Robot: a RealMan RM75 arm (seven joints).
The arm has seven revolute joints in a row. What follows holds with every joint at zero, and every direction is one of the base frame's.
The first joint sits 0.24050 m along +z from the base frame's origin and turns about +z.
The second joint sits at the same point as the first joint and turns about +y.
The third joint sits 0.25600 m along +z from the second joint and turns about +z.
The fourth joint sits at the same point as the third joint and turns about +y.
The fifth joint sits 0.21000 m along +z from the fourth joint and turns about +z.
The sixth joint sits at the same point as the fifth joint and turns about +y.
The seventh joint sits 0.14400 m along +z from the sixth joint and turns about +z.
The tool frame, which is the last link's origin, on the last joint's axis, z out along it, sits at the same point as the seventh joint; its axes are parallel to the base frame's.
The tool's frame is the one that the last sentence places.
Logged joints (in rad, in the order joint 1, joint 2, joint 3, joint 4, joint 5, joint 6, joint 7), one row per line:
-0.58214, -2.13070, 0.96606, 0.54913, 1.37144, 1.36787, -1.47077
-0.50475, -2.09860, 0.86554, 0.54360, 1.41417, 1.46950, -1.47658
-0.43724, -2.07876, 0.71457, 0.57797, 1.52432, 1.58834, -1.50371
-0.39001, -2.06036, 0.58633, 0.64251, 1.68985, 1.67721, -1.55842
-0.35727, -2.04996, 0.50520, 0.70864, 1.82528, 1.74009, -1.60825
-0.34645, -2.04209, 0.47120, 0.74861, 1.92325, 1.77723, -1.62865
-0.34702, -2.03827, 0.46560, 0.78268, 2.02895, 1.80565, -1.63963
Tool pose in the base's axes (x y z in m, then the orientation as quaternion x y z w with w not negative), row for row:
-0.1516, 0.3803, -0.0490, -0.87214, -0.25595, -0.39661, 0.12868
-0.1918, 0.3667, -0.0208, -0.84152, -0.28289, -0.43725, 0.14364
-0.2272, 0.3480, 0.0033, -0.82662, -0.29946, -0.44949, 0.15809
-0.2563, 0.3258, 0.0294, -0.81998, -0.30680, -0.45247, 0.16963
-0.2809, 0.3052, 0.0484, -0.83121, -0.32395, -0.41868, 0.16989
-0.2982, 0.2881, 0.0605, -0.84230, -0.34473, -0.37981, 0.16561
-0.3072, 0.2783, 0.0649, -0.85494, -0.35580, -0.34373, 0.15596
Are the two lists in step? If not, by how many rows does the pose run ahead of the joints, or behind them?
The pose runs 1 row behind the joints: the pose in row i belongs to the joints in row i - 1.
